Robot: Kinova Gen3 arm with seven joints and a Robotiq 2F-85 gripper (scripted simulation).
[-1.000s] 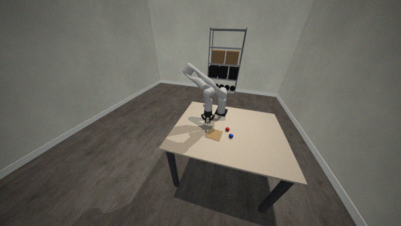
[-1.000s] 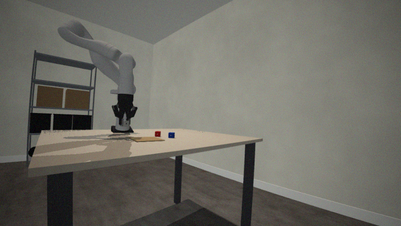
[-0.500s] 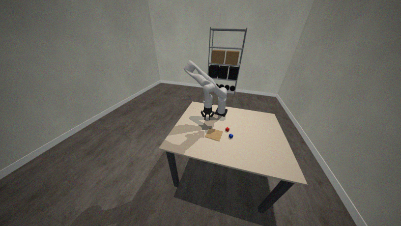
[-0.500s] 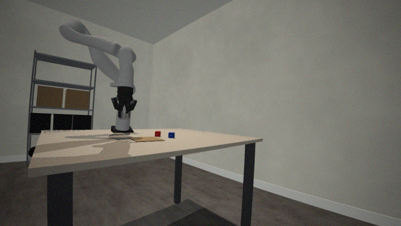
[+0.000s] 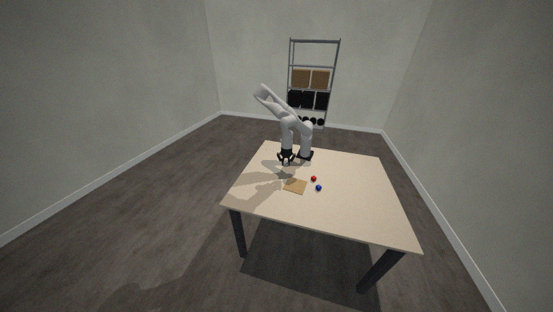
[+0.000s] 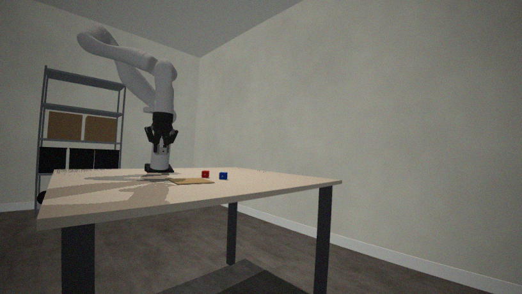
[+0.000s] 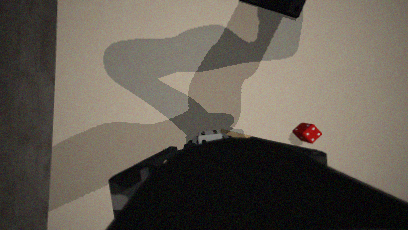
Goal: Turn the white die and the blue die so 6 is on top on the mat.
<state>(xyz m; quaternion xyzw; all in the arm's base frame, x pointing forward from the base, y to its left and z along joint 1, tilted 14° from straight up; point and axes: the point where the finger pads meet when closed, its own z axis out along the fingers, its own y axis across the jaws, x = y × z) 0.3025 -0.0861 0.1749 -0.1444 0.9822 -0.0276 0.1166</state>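
The tan mat lies 120 mm below my hand, 100 mm to the left of it and 70 mm ahead of it. From my hand the other things lie so: white die: 10 mm below; then blue die: 260 mm to the left, 100 mm below, 50 mm ahead; then red die: 210 mm to the left, 100 mm below, 30 mm behind.
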